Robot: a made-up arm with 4 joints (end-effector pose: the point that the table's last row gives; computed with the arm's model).
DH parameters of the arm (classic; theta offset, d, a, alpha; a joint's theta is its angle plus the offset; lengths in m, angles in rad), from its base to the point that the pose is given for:
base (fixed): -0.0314 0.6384 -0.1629 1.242
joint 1: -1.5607 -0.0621 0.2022 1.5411
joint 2: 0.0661 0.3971 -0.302 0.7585
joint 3: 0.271 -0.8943 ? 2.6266
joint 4: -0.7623 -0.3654 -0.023 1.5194
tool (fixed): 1.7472 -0.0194 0 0
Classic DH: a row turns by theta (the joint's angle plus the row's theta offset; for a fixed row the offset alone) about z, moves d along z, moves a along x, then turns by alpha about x.
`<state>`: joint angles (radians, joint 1 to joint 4).
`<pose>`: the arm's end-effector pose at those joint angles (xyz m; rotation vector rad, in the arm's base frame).
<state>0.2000 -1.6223 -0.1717 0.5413</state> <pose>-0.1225 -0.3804 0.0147 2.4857 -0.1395 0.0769</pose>
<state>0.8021 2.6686 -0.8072 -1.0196</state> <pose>-0.0976 0.4403 0.3726 -2.8184 -0.6534 -0.6760</pose>
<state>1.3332 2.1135 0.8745 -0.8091</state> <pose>-0.1853 0.6070 0.2909 -1.6085 -0.1718 -2.6726</pose>
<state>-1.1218 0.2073 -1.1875 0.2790</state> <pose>-0.1556 -0.2679 0.7204 1.1041 0.1108 -0.4878</pose>
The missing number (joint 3, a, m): 0.1228
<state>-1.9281 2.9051 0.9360 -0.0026</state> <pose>-0.5832 0.7051 0.7099 2.5203 -0.1521 -1.8555</pose>
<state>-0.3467 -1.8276 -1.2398 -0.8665</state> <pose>-0.3290 -0.1258 0.0943 1.9208 -0.3937 -0.8945</pose>
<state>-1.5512 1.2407 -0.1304 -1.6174</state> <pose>0.2015 0.1180 0.7314 -2.1044 1.3505 1.3464</pose>
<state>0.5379 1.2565 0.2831 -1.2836</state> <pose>-0.4836 0.2696 0.8348 -2.2575 0.0019 -1.0208</pose>
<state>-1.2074 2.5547 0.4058 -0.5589</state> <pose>-0.3739 0.6691 0.4883 2.8581 -0.4156 -1.0622</pose>
